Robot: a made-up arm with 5 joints. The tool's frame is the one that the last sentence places.
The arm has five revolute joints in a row. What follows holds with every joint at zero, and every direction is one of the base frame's.
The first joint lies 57.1 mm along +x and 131.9 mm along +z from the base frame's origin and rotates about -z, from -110 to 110 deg.
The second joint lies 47.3 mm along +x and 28.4 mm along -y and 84.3 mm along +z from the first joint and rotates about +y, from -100 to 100 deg.
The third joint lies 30 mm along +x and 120.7 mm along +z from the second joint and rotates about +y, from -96.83 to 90.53 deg.
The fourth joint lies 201.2 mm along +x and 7.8 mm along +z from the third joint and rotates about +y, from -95 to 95 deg.
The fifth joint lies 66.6 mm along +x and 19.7 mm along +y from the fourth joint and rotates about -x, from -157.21 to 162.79 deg.
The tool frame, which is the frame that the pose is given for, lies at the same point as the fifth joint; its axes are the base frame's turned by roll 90, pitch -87.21 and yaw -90 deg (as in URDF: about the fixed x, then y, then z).
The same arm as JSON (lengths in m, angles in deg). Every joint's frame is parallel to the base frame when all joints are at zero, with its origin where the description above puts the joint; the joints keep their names.
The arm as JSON. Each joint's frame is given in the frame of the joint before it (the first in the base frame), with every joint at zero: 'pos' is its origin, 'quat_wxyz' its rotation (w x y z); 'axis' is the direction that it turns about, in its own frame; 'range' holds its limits. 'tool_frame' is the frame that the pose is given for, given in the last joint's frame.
{"length_unit": "m", "angle_unit": "deg", "joints": [
  {"joint": "joint 1", "pos": [0.0571, 0.0, 0.1319], "quat_wxyz": [1.0, 0.0, 0.0, 0.0], "axis": "-z", "range": [-110.0, 110.0]},
  {"joint": "joint 2", "pos": [0.0473, -0.0284, 0.0843], "quat_wxyz": [1.0, 0.0, 0.0, 0.0], "axis": "+y", "range": [-100.0, 100.0]},
  {"joint": "joint 3", "pos": [0.03, 0.0, 0.1207], "quat_wxyz": [1.0, 0.0, 0.0, 0.0], "axis": "+y", "range": [-96.83, 90.53]},
  {"joint": "joint 4", "pos": [0.2012, 0.0, 0.0078], "quat_wxyz": [1.0, 0.0, 0.0, 0.0], "axis": "+y", "range": [-95.0, 95.0]},
  {"joint": "joint 5", "pos": [0.0666, 0.0197, 0.0], "quat_wxyz": [1.0, 0.0, 0.0, 0.0], "axis": "-x", "range": [-157.21, 162.79]}
], "tool_frame": {"pos": [0.0, 0.0, 0.0], "quat_wxyz": [0.706897, 0.017214, -0.706897, -0.017214]}}

